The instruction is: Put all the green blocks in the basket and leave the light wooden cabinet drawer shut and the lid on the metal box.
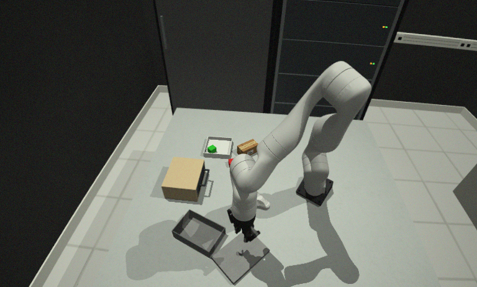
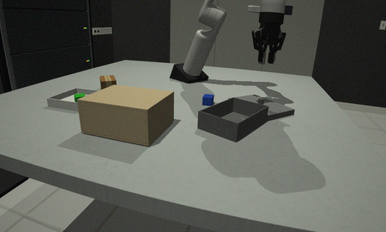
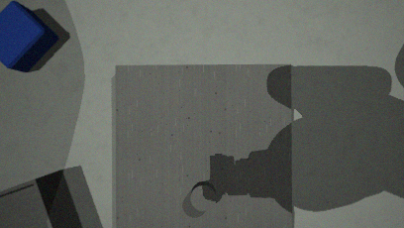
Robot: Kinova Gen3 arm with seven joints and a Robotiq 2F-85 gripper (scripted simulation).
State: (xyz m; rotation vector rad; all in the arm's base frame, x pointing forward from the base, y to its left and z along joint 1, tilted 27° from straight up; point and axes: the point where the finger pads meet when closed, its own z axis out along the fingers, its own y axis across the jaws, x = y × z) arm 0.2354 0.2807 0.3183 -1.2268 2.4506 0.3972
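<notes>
My gripper is now 16 cm above the lid. Round my hand: light wooden cabinet: 34 cm ahead, 28 cm to the right, 13 cm below; cabinet drawer: 32 cm ahead, 28 cm to the right, 13 cm below; red block: 16 cm ahead, 47 cm to the right, 16 cm below.
</notes>
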